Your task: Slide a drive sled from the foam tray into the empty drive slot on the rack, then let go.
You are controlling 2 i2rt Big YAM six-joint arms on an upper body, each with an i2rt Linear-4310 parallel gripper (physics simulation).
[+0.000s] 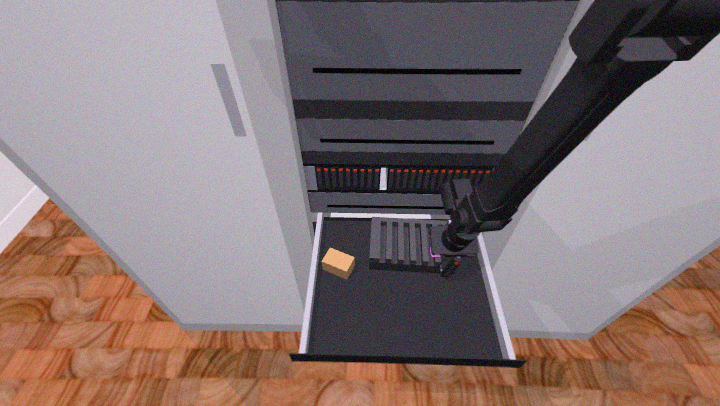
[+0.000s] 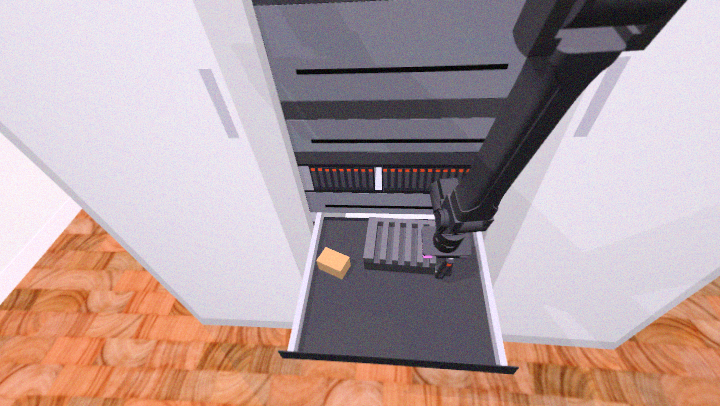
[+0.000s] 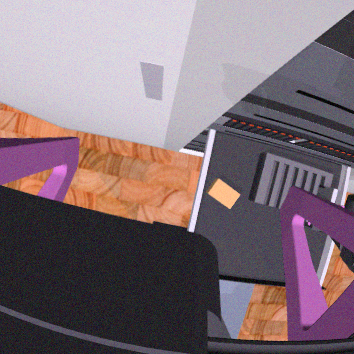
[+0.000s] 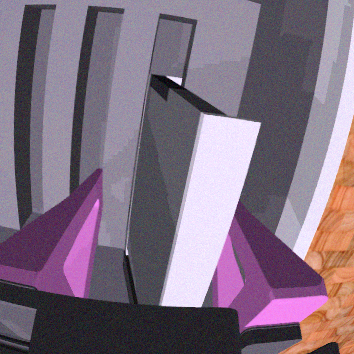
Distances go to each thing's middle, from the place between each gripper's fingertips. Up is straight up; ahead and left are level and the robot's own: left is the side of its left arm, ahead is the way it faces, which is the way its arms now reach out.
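Tan box (image 1: 338, 263): 62 cm below my left hand, 16 cm to the right of it, 3 cm behind it. Grey foam tray (image 4: 80, 80), from my left hand: 61 cm below, 35 cm to the right, 3 cm ahead. Grey drive sled (image 4: 192, 158), from my left hand: 56 cm below, 43 cm to the right, 1 cm behind. By its middle, the grey drive sled is nearer to my right gripper than to my left hand; by its middle, the grey foam tray is also nearer to my right gripper than to my left hand.
Counted from my right hand, the tan box is 270 mm to the left, 30 mm behind and 30 mm below, and the grey drive sled is 20 mm above and 10 mm behind. Relative to the grey foam tray, my right gripper is 80 mm to the right, 30 mm short of it and 20 mm above it.
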